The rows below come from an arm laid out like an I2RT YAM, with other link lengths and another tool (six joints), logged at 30 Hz.
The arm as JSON. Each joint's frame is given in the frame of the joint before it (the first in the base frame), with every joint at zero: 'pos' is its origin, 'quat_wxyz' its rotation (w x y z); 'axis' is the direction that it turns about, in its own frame. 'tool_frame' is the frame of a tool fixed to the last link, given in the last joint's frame.
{
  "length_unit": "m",
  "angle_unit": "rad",
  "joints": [
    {
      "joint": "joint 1",
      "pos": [
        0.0,
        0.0,
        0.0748
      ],
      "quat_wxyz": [
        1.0,
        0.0,
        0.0,
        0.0
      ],
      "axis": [
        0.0,
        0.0,
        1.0
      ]
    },
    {
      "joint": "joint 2",
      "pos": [
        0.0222,
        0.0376,
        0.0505
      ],
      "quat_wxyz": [
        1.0,
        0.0,
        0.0,
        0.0
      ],
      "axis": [
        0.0,
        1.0,
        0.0
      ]
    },
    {
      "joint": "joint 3",
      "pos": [
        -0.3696,
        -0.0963,
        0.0
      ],
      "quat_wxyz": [
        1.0,
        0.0,
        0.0,
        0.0
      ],
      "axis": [
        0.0,
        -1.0,
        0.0
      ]
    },
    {
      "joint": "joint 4",
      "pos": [
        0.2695,
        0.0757,
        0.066
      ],
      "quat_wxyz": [
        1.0,
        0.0,
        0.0,
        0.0
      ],
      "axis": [
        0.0,
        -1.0,
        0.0
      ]
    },
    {
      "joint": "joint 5",
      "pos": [
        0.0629,
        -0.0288,
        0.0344
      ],
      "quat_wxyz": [
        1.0,
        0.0,
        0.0,
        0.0
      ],
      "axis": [
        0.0,
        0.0,
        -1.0
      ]
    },
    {
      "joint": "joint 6",
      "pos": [
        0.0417,
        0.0,
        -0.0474
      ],
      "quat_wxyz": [
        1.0,
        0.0,
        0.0,
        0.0
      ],
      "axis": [
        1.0,
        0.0,
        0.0
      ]
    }
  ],
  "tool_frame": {
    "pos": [
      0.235,
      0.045,
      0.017
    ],
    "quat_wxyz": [
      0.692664,
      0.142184,
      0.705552,
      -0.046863
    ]
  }
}
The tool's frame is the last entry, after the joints.
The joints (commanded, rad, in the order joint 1, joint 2, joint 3, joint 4, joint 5, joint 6), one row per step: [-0.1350, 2.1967, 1.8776, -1.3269, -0.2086, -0.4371]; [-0.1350, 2.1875, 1.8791, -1.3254, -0.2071, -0.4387]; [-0.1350, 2.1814, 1.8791, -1.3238, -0.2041, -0.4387]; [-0.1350, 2.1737, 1.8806, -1.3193, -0.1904, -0.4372]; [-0.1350, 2.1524, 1.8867, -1.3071, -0.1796, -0.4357]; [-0.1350, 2.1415, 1.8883, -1.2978, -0.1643, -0.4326]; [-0.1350, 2.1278, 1.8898, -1.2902, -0.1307, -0.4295]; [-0.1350, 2.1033, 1.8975, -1.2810, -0.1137, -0.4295]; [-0.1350, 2.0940, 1.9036, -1.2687, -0.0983, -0.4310]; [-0.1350, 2.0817, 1.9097, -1.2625, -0.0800, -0.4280]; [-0.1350, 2.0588, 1.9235, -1.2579, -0.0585, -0.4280]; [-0.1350, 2.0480, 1.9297, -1.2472, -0.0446, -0.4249]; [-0.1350, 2.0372, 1.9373, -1.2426, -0.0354, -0.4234]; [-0.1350, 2.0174, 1.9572, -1.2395, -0.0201, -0.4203]
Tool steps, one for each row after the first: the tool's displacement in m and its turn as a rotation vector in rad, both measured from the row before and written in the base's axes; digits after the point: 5 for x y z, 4 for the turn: [0.00123, -0.00057, 0.00431, -0.0031, -0.0122, 0.0017]; [0.00062, -0.00087, 0.00240, -0.0040, -0.0072, 0.0002]; [0.00174, -0.00385, 0.00234, -0.0154, -0.0114, -0.0008]; [0.00627, -0.00371, 0.00999, -0.0160, -0.0375, -0.0012]; [0.00341, -0.00453, 0.00392, -0.0180, -0.0190, -0.0032]; [0.00227, -0.00934, 0.00383, -0.0362, -0.0176, -0.0041]; [0.00526, -0.00533, 0.01244, -0.0224, -0.0387, -0.0011]; [0.00550, -0.00495, 0.00526, -0.0191, -0.0255, 0.0000]; [0.00356, -0.00548, 0.00667, -0.0209, -0.0217, -0.0052]; [0.00487, -0.00658, 0.01428, -0.0266, -0.0381, -0.0034]; [0.00492, -0.00450, 0.00706, -0.0166, -0.0255, -0.0057]; [0.00325, -0.00299, 0.00767, -0.0117, -0.0216, -0.0034]; [0.00560, -0.00500, 0.01623, -0.0197, -0.0404, -0.0068]
